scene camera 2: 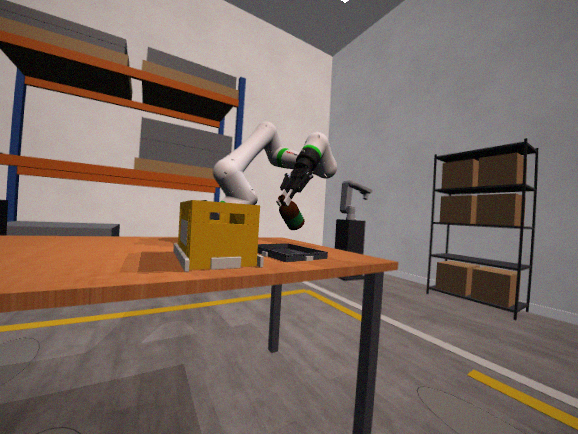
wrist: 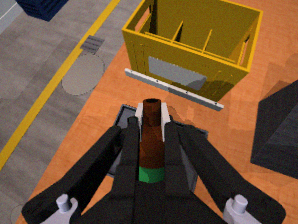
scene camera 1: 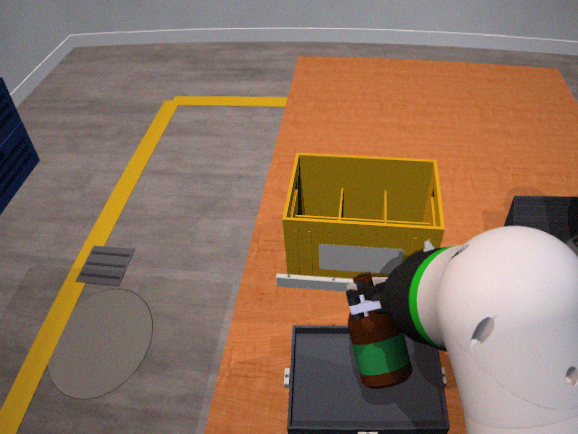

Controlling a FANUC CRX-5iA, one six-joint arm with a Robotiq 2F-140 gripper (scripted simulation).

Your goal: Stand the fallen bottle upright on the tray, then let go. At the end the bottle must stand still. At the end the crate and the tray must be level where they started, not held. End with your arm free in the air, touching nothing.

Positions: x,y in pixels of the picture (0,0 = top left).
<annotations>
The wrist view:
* my gripper: 152,110
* bottle: 151,161
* yellow crate: 182,64
</annotations>
